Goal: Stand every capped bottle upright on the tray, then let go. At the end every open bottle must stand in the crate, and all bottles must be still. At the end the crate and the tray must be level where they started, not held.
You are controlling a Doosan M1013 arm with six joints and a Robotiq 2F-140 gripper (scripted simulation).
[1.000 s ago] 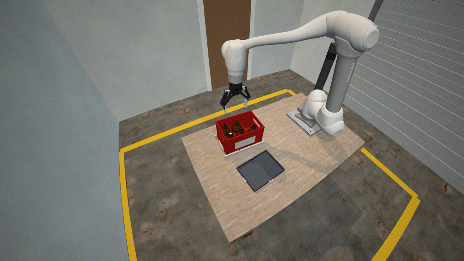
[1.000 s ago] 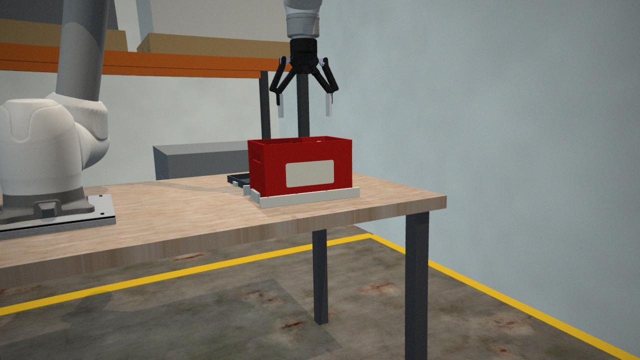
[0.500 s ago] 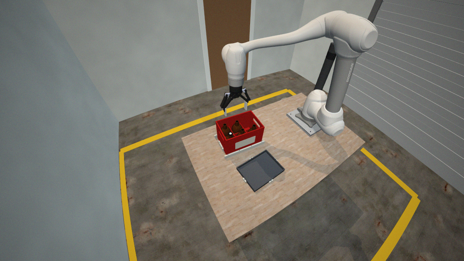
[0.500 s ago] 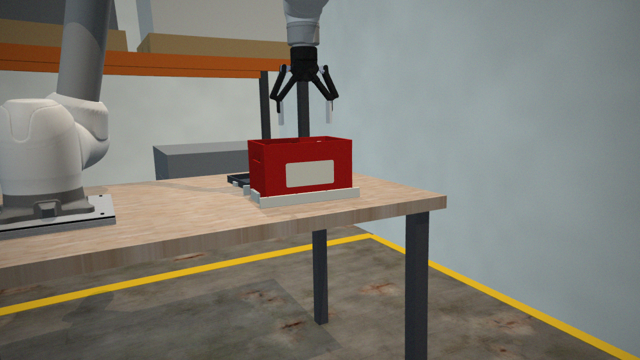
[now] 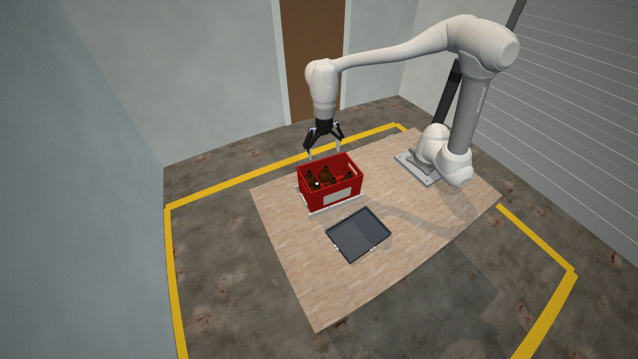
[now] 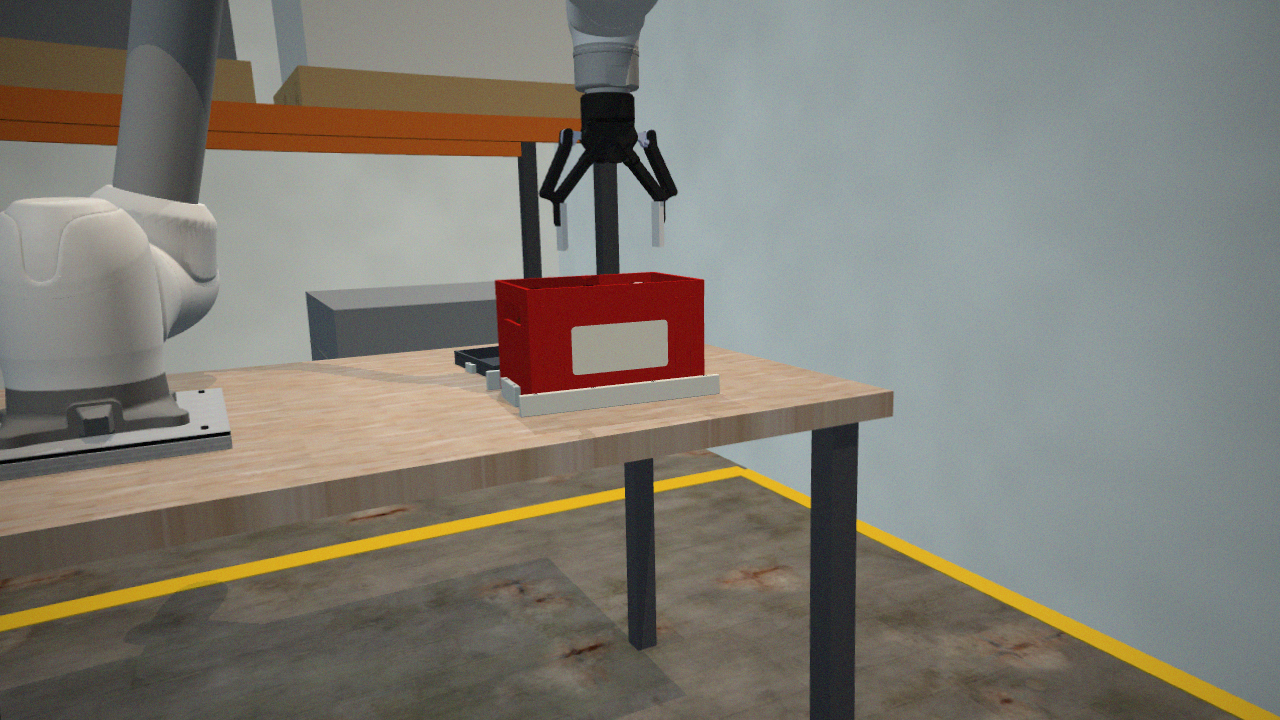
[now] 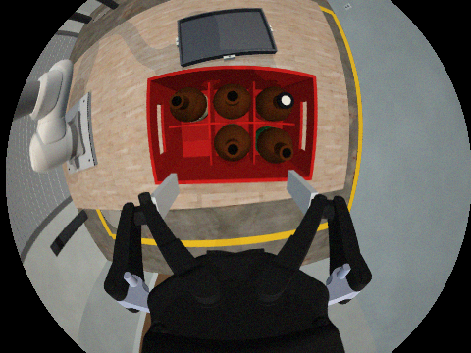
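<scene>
Right now my hand is 15 cm above the brown capped bottle, 10 cm short of it and 9 cm to the right of it. The rest, counted from my hand: dark grey tray 35 cm to the left, 22 cm below, 4 cm ahead; then crate 15 cm below, 7 cm to the left, 1 cm ahead.
</scene>
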